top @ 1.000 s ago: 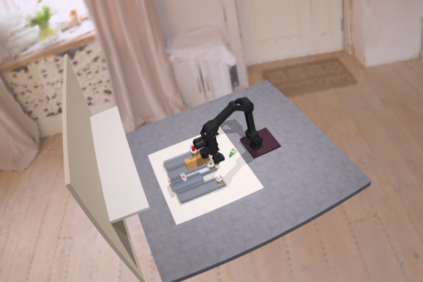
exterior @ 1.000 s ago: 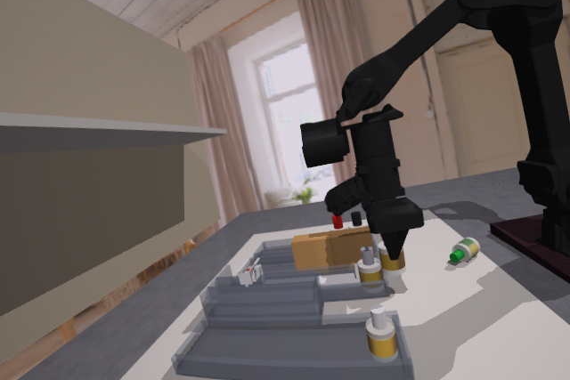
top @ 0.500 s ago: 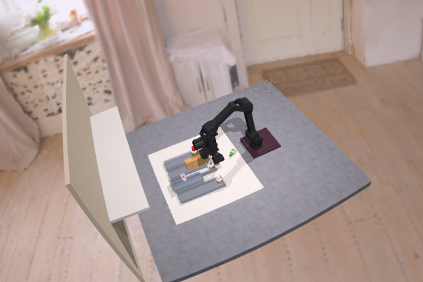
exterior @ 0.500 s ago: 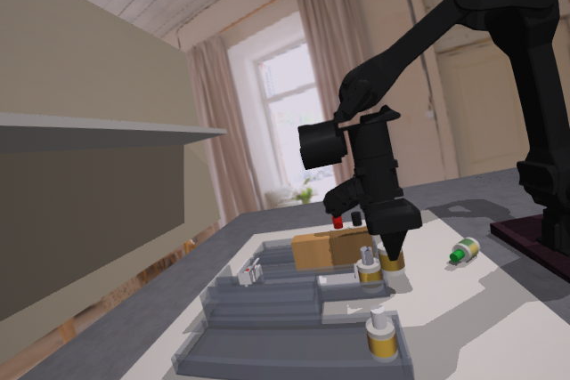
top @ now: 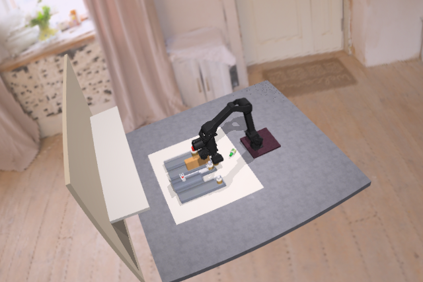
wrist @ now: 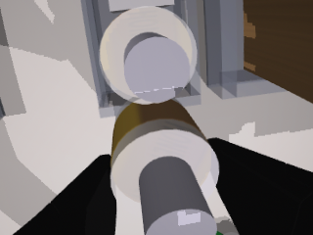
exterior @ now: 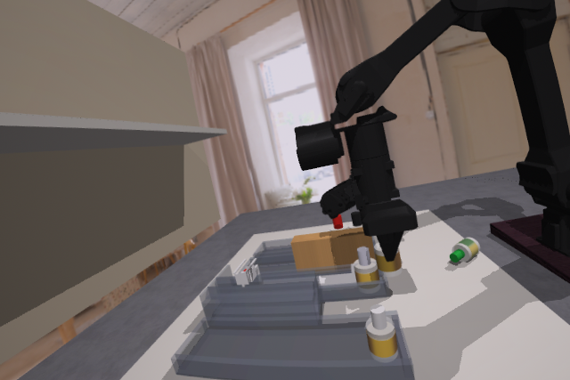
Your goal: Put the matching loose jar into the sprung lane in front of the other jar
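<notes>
Now: gripper tip 180 mm short of the grey lane, 10 mm to the right of it and 40 mm above it. From my gripper tip the other things lie so: pale pusher plate 150 mm ahead, 20 mm to the left, 10 mm below; then red mark 220 mm ahead, 20 mm to the left, 10 mm above; then green-capped jar 130 mm behind, 40 mm to the right, 40 mm below.
</notes>
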